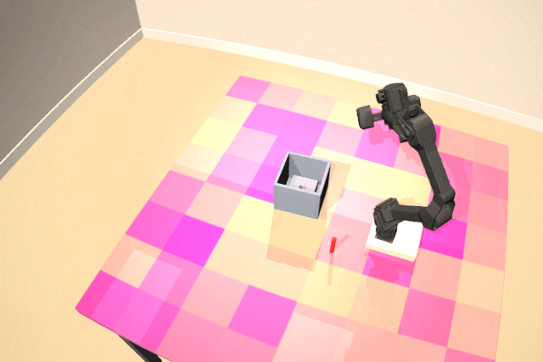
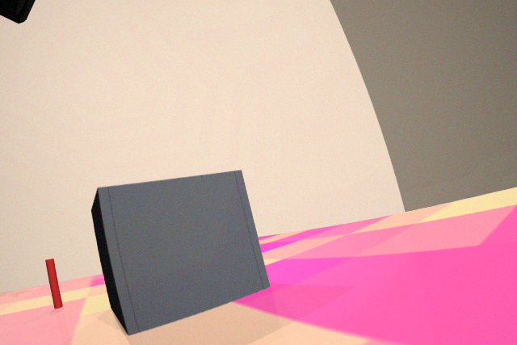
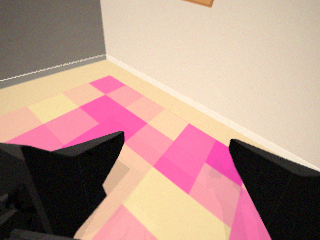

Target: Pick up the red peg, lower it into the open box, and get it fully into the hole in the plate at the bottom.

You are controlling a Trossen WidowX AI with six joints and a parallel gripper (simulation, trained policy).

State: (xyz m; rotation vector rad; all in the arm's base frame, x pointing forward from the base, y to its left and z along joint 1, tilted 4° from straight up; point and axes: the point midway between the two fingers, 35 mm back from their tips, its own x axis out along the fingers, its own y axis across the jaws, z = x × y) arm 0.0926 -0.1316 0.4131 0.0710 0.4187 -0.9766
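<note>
Right now my gripper tip is 37 cm above the red peg, 29 cm to the right of it and 1 cm short of it. Also, from my gripper tip: plate (37 cm below, 19 cm ahead, 13 cm to the left).
</note>
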